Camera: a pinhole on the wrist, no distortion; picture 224 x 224 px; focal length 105.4 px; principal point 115.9 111.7 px. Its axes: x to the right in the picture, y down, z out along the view. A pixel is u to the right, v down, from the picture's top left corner.
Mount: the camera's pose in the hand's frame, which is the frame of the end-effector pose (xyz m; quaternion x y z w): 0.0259 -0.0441 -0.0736 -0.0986 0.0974 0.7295 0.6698
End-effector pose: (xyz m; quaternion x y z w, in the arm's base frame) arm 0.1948 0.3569 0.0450 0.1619 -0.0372 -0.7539 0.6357
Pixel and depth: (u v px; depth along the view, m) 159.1 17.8 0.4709
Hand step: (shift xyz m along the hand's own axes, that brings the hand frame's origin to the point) 0.4215 0.3051 0.3221
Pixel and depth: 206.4 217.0 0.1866
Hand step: -0.1757 0.1449 0.0637
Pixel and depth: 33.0 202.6 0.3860
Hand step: -0.2857 -0.2570 0.3842
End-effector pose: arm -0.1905 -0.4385 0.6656 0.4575 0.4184 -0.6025 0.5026
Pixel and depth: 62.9 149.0 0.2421
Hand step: -0.0526 -0.1015 0.1935
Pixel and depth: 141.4 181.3 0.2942
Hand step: -0.1775 0.0885 0.1917
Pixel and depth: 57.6 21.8 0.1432
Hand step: 0.1523 -0.0705 0.0846
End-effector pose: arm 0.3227 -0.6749 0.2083 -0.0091 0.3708 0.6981 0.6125
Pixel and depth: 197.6 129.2 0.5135
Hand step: -0.0991 0.4709 0.3118
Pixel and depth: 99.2 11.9 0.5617
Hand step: 0.5558 0.0692 0.4856
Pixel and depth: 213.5 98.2 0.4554
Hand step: 0.0428 0.4896 0.2480
